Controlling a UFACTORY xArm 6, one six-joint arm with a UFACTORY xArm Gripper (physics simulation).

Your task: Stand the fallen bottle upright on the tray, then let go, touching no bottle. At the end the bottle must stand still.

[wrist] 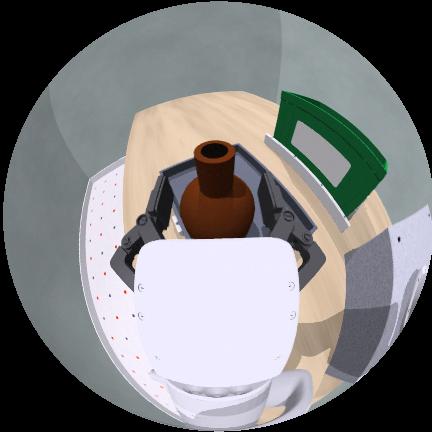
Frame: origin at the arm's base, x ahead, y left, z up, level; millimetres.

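Seen in the pictures: gripper, fingertip midpoint: [214, 181].
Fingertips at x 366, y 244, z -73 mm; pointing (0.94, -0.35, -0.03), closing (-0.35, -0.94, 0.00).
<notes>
Offsets run from my fingertips to a thing's middle. "spot": to the spot under its first point.
The brown bottle @[14 mm back, 3 mm left, 31 mm down] [217, 207] stands upright on the blue-grey tray @[spot: 104 mm ahead, 119 mm right, 109 mm down] [251, 167] in the wrist view, with its open mouth facing up toward the camera. Its lower part is hidden behind the white arm cover. My gripper [214, 181] is open, with one dark finger on each side of the bottle. A narrow gap shows between each finger and the bottle's round shoulder. Whether the fingers touch it lower down is hidden.
A green frame-like box @[spot: 64 mm back, 245 mm right, 24 mm up] [367, 172] with a pale strip @[spot: 35 mm ahead, 227 mm right, 102 mm down] [305, 177] along its base stands at the upper right. A white dotted board [102, 240] lies left. A grey mat [367, 280] lies right. A white mug [225, 407] stands at the bottom.
</notes>
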